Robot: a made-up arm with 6 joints. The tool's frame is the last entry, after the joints. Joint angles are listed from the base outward. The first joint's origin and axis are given. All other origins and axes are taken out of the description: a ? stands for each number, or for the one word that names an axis. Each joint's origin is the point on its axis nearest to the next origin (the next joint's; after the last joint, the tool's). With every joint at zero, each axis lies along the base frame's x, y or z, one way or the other. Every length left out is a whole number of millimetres.
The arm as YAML. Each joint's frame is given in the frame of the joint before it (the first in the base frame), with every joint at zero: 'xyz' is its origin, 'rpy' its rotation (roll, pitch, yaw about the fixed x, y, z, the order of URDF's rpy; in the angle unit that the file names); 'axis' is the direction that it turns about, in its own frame. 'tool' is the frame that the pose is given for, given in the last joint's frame.
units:
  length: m
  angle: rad
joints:
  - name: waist
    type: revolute
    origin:
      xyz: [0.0, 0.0, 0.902]
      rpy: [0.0, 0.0, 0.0]
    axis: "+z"
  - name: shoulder
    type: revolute
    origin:
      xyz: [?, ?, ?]
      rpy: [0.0, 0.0, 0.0]
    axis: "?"
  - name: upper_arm
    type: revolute
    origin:
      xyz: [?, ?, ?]
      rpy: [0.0, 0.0, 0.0]
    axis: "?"
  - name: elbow
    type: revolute
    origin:
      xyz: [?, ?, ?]
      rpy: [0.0, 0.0, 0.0]
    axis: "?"
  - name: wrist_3
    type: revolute
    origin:
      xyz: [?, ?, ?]
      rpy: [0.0, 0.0, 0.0]
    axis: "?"
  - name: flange
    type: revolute
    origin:
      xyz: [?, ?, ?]
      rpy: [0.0, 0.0, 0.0]
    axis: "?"
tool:
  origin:
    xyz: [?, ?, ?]
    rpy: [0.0, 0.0, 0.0]
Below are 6 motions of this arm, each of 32 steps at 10 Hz.
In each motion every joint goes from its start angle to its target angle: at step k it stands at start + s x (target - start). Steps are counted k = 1, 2, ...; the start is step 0. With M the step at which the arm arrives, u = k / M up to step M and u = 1 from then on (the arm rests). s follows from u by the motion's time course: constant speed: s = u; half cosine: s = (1 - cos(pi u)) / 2; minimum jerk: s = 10 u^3 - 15 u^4 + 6 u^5.
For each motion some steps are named. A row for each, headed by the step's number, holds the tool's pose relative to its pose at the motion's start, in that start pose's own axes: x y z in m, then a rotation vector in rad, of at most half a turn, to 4 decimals.
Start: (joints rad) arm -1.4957 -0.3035 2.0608 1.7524 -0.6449 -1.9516
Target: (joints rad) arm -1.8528 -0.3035 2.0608 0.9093 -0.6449 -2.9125
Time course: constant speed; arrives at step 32
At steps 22, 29, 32:
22: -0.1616 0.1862 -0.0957 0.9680 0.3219 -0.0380
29: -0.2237 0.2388 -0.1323 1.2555 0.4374 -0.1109
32: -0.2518 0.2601 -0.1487 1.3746 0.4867 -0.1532

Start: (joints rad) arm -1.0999 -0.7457 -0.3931 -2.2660 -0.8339 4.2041
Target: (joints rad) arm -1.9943 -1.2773 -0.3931 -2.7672 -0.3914 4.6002
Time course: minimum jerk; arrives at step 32
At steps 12, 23, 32:
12: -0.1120 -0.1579 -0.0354 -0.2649 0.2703 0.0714
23: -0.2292 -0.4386 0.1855 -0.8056 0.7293 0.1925
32: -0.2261 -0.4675 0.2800 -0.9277 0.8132 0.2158

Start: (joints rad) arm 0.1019 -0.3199 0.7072 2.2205 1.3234 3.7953
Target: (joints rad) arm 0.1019 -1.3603 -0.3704 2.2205 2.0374 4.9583
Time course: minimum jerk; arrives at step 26
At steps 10, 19, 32:
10: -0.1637 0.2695 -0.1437 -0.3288 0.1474 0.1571
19: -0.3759 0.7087 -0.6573 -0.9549 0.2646 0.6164
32: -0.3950 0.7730 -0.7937 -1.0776 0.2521 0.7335

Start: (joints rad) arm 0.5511 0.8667 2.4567 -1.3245 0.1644 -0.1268
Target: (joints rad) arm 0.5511 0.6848 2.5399 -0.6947 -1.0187 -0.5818
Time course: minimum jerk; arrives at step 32
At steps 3, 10, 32:
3: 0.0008 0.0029 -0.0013 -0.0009 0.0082 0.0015
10: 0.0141 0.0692 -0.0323 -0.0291 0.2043 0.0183
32: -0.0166 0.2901 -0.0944 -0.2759 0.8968 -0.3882

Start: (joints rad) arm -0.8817 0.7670 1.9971 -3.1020 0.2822 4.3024
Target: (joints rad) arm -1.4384 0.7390 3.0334 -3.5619 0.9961 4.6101
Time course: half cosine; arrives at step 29
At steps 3, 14, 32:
3: -0.0130 -0.0301 -0.0056 -0.0081 0.0018 -0.0106
14: -0.3388 -0.4383 0.0077 -0.1964 -0.0416 -0.1572
32: -0.8573 -0.5691 0.1727 -0.5972 -0.2109 -0.2318

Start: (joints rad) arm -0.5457 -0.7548 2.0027 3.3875 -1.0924 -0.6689
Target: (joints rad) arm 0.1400 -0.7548 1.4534 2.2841 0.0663 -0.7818
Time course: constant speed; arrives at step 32
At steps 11, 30, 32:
11: -0.3008 0.4125 -0.0495 0.1869 -0.1316 0.7698
30: -1.0105 0.6896 -0.1667 0.9512 0.0194 1.8727
32: -1.0781 0.6872 -0.1770 1.0670 0.0701 1.9505

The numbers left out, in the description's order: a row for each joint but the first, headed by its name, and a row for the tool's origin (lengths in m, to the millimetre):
shoulder: xyz 0.2 0.0 0.0, axis +y
upper_arm: xyz 0.0 0.0 1.063, axis -y
elbow: xyz 0.943 0.0 0.209, axis -x
wrist_3: xyz 0.0 0.0 0.0, axis -y
flange: xyz 0.185 0.0 0.0, axis -x
tool: xyz 0.0 0.0 0.0

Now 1 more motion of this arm.
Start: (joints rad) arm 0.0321 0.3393 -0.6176 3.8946 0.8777 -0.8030
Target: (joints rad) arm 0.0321 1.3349 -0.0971 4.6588 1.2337 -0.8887
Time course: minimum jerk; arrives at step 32
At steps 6, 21, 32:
6: 0.0262 -0.0183 -0.0292 -0.0319 -0.0101 0.0374
21: 0.5725 -0.3655 -0.2998 -0.5231 -0.0582 0.5538
32: 0.7844 -0.4891 -0.2978 -0.6795 -0.0277 0.6910

